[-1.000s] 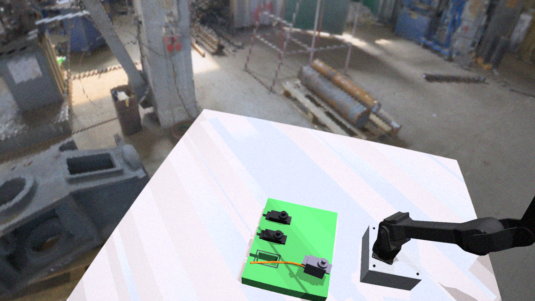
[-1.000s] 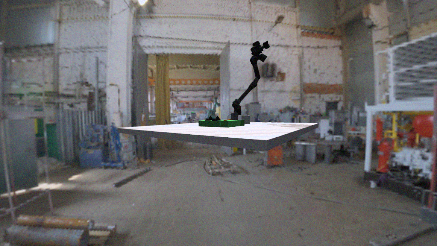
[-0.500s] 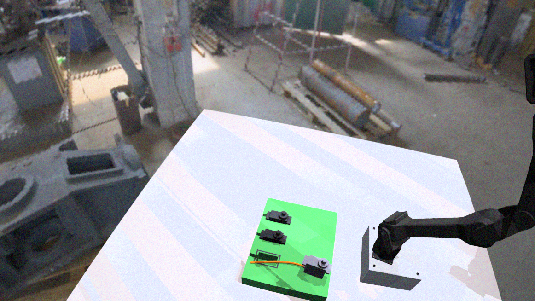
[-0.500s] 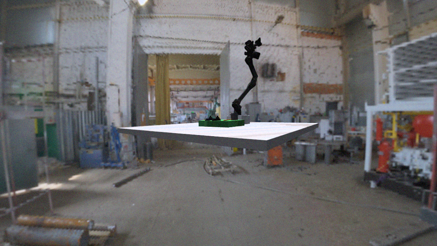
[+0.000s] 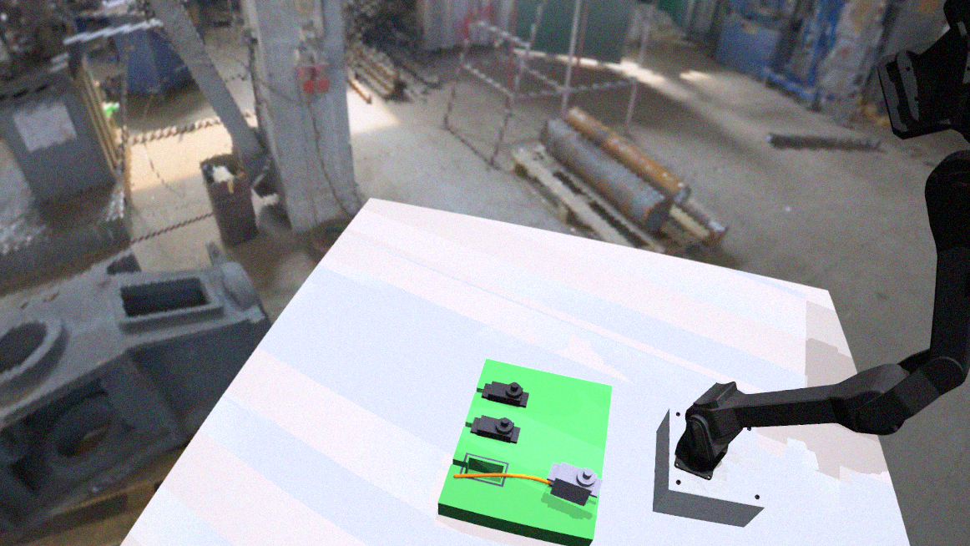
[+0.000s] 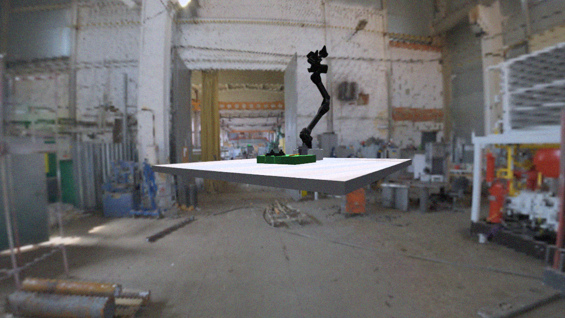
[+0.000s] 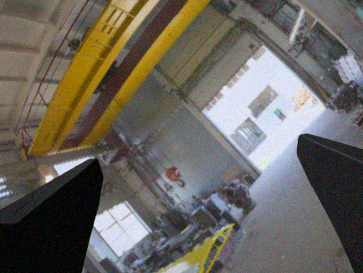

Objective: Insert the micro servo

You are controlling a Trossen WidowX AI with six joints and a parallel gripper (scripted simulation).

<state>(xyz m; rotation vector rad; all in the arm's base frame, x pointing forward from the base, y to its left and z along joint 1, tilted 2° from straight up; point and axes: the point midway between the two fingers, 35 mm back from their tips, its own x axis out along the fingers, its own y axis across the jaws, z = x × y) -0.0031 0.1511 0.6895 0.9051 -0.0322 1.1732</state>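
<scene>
The green deck is 77 cm below my gripper tip, 22 cm ahead of it and 10 cm to the right of it.
</scene>
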